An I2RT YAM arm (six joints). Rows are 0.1 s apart.
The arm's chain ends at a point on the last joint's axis. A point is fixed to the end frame.
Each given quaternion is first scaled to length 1.
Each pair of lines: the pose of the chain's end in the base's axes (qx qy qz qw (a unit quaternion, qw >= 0); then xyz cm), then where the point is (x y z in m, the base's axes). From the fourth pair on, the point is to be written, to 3 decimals.
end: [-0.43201 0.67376 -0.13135 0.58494 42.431 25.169 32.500]
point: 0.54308 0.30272 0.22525
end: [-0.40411 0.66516 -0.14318 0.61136 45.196 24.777 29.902]
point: 0.57861 0.29778 0.20892
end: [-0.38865 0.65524 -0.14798 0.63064 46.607 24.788 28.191]
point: 0.59735 0.29842 0.19902
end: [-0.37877 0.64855 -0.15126 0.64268 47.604 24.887 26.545]
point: 0.610 0.300 0.187
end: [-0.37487 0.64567 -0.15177 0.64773 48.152 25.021 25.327]
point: 0.617 0.301 0.177
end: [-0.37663 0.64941 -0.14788 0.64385 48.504 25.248 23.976]
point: 0.619 0.304 0.162
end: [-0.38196 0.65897 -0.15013 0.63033 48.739 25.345 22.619]
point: 0.619 0.303 0.143
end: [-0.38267 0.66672 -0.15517 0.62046 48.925 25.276 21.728]
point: 0.620 0.299 0.131
